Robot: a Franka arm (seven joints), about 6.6 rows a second.
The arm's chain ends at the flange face. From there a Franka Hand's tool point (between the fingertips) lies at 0.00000 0.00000 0.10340 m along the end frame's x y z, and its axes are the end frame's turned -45 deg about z.
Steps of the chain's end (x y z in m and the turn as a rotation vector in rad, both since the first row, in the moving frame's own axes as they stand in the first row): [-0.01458 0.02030 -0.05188 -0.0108 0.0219 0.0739]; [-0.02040 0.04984 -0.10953 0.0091 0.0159 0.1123]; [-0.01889 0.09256 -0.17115 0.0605 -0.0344 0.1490]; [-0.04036 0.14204 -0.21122 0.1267 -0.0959 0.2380]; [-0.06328 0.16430 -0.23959 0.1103 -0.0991 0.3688]
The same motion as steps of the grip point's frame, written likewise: [-0.02394 0.00646 -0.05191 -0.0231 0.0078 0.0739]; [-0.04787 0.02142 -0.10955 -0.0048 0.0177 0.1123]; [-0.07639 0.04533 -0.17140 0.0671 0.0185 0.1490]; [-0.12483 0.05611 -0.21252 0.1574 0.0218 0.2380]; [-0.15734 0.05667 -0.24071 0.1481 0.0079 0.3688]
